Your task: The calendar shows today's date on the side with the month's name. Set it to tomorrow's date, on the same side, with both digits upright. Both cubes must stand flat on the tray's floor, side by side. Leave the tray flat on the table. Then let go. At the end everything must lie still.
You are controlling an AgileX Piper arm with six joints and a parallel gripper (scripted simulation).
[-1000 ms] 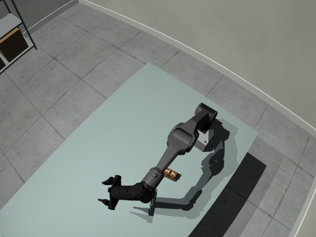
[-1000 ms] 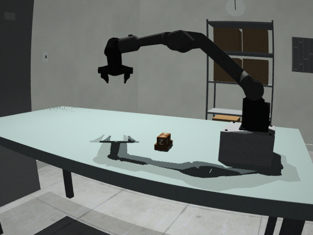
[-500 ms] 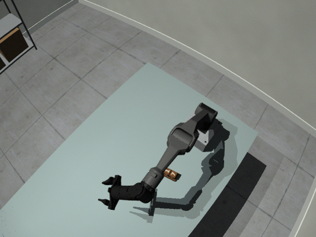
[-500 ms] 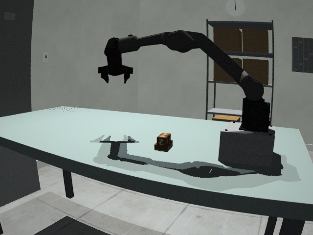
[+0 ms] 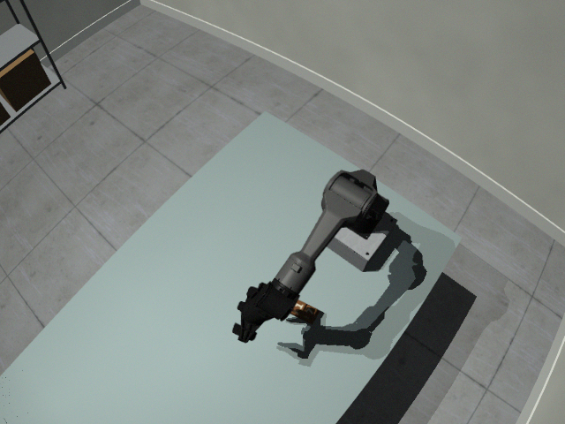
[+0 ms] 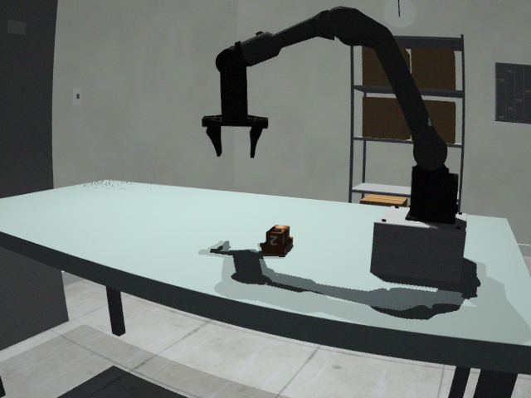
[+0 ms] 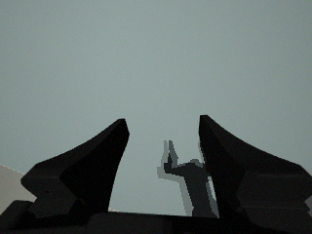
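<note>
Right now the brown cube is 16 cm below my hand, 14 cm behind it and 10 cm to the left of it. Round my hand: brown tray 17 cm below, 14 cm behind, 8 cm to the left.
</note>
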